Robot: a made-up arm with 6 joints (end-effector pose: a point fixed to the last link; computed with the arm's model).
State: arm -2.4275 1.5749 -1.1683 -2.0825 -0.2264 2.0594
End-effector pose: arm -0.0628 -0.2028 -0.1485 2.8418 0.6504 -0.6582
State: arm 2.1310 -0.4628 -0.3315 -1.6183 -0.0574 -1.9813
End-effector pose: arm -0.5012 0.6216 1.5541 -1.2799 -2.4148 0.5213
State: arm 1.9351 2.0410 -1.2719 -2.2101 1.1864 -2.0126
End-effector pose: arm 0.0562 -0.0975 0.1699 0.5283 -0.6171 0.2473
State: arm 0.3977 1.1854 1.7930 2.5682 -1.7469 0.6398
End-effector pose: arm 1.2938 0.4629 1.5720 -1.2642 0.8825 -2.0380
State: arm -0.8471 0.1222 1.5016 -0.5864 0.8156 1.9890
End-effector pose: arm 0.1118 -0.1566 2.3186 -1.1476 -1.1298 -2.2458
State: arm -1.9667 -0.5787 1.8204 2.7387 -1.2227 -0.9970
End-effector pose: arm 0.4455 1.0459 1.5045 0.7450 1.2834 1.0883
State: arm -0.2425 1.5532 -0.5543 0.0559 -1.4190 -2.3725
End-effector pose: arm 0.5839 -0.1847 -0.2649 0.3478 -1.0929 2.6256
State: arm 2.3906 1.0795 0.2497 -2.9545 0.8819 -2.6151
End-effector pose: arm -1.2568 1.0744 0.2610 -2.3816 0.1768 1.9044
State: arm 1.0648 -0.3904 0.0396 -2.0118 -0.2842 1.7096
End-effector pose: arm 0.2350 0.6095 1.9137 0.5077 -0.2997 1.4326
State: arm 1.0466 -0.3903 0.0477 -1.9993 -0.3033 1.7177
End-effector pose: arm 0.2407 0.6005 1.9194 0.4861 -0.3294 1.4296
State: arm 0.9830 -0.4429 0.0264 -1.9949 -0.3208 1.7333
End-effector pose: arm 0.2444 0.5344 1.9269 0.4624 -0.3926 1.3810
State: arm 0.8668 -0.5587 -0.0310 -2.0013 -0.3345 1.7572
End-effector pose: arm 0.2266 0.4086 1.9273 0.4312 -0.4915 1.2773
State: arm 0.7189 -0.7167 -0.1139 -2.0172 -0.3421 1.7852
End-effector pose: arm 0.1683 0.2654 1.9068 0.3895 -0.6067 1.1378
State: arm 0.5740 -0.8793 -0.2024 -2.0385 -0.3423 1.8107
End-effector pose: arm 0.0822 0.1548 1.8640 0.3444 -0.7107 0.9971
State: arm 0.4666 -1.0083 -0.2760 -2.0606 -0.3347 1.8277
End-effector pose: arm 0.0057 0.0944 1.8158 0.3132 -0.7810 0.8897
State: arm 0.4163 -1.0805 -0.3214 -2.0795 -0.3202 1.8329
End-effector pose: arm -0.0347 0.0706 1.7828 0.3109 -0.8083 0.8345
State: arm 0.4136 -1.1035 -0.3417 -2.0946 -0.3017 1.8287
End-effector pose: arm -0.0422 0.0642 1.7694 0.3344 -0.8011 0.8228
